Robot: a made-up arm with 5 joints.
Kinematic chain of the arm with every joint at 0, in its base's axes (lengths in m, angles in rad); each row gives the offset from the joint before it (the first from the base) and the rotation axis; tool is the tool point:
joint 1: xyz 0 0 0.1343 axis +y
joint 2: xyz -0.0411 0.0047 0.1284 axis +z
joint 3: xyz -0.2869 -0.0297 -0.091 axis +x
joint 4: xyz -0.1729 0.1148 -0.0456 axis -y
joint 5: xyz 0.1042 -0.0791 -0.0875 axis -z
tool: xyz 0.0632 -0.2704 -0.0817
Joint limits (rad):
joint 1: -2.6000..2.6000
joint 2: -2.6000..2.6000
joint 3: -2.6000..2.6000
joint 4: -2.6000..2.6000
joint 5: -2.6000..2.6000
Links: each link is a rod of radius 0.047 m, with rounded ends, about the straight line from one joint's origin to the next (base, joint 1, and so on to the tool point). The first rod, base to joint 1, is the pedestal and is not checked.
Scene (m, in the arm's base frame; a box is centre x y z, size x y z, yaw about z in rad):
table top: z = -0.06
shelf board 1: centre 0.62 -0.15 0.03 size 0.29 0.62 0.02 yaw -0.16
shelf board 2: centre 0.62 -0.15 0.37 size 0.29 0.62 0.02 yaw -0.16
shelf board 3: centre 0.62 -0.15 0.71 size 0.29 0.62 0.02 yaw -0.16
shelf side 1: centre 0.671 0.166 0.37 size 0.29 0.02 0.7 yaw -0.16
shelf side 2: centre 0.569 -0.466 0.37 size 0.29 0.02 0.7 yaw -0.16
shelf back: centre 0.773 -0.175 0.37 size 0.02 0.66 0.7 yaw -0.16
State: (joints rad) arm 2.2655 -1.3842 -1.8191 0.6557 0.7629
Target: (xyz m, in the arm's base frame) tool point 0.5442 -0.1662 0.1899
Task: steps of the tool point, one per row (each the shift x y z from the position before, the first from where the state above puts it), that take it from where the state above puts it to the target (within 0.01 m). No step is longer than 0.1 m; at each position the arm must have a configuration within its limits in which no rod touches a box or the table.
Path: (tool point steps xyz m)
1: 0.0143 -0.0332 0.0165
2: 0.0031 -0.0661 0.0169
3: -0.0223 -0.0795 0.0149
4: -0.0459 -0.0671 0.0255
5: 0.0695 -0.0362 -0.0196
6: 0.0606 -0.0417 -0.0081
7: 0.0444 -0.0519 -0.0043
8: 0.0227 -0.0646 -0.0079
9: -0.0033 -0.0772 -0.0156

